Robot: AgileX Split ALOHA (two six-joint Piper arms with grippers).
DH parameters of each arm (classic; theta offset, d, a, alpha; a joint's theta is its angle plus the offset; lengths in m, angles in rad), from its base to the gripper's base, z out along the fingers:
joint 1: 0 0.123 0 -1.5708
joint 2: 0.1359 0 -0.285 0
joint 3: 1.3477 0 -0.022 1.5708
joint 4: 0 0.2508 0 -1.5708
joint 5: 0 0 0.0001 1.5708
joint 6: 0 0.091 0 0
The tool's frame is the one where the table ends.
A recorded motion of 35 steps. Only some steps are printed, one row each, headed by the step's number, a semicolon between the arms.
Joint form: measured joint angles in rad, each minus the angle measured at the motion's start. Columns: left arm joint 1, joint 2, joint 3, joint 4, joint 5, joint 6; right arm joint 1, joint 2, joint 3, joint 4, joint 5, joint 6.
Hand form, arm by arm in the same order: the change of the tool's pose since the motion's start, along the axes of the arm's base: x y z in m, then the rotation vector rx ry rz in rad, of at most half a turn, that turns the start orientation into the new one. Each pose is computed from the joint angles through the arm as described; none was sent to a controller.
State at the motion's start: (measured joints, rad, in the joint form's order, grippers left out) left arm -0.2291 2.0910 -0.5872 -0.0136 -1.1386 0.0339; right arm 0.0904 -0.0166 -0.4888 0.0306 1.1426 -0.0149
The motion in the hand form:
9: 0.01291 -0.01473 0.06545 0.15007 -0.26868 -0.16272; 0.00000 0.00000 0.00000 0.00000 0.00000 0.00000
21: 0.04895 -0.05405 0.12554 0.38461 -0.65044 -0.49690; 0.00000 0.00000 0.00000 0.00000 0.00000 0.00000
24: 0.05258 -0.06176 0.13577 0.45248 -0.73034 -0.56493; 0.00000 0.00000 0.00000 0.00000 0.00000 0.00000
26: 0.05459 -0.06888 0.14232 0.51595 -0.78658 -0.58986; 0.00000 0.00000 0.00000 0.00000 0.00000 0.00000
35: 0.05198 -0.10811 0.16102 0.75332 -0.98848 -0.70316; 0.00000 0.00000 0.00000 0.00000 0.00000 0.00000
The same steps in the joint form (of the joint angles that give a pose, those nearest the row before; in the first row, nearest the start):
9: 0.0000 -0.1692 -0.0586 0.1390 0.0077 0.1720; 0.0000 0.0000 0.0000 0.0000 0.0000 0.0000
21: 0.0000 -0.1818 -0.3227 0.5266 0.0077 0.3108; 0.0000 0.0000 0.0000 0.0000 0.0000 0.0000
24: -0.0020 -0.1818 -0.3720 0.6112 0.0077 0.3477; 0.0000 0.0000 0.0000 0.0000 0.0000 0.0000
26: -0.0147 -0.1819 -0.4028 0.6361 0.0155 0.4040; 0.0000 0.0000 0.0000 0.0000 0.0000 0.0000
35: -0.0999 -0.1818 -0.5011 0.7292 0.0688 0.6191; 0.0000 0.0000 0.0000 0.0000 0.0000 0.0000

